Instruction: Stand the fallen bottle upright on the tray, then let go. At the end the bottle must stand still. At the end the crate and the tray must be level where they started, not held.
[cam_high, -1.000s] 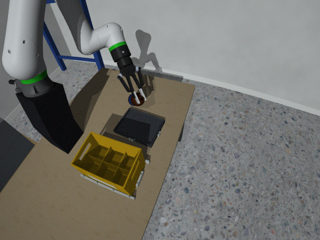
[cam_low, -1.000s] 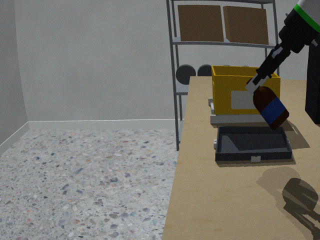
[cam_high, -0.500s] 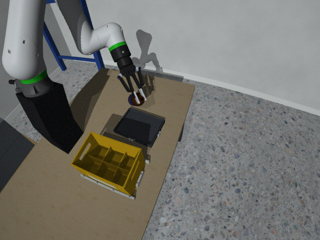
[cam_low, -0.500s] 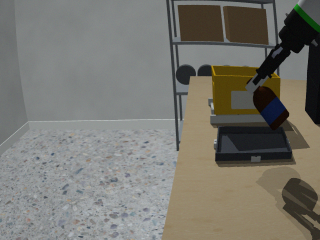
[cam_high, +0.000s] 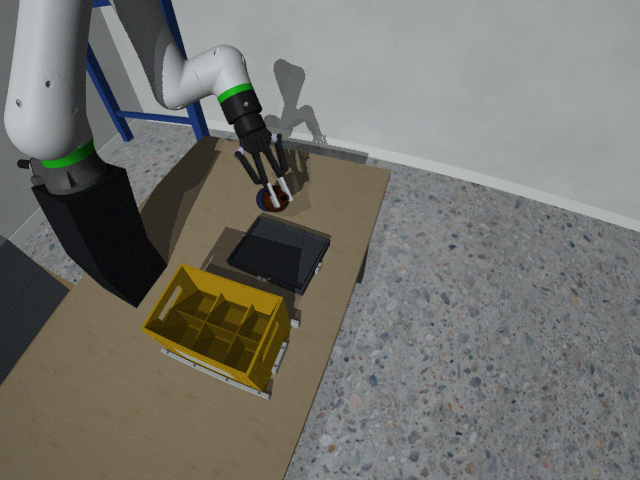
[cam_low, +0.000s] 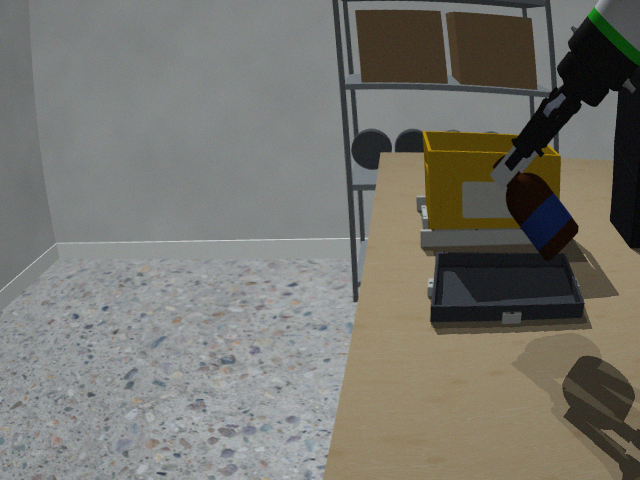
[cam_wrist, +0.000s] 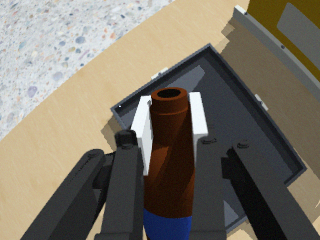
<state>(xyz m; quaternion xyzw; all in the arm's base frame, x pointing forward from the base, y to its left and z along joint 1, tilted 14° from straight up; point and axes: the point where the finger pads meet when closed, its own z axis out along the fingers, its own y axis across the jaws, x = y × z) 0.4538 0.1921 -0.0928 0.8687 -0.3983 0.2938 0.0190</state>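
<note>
Now: hand 2 cm past the brown bottle, 2 cm to the right of it and 5 cm above it. Round my hand: dark grey tray: 1 cm behind, 5 cm to the right, 21 cm below; yellow crate: 7 cm behind, 34 cm to the right, 14 cm below.
</note>
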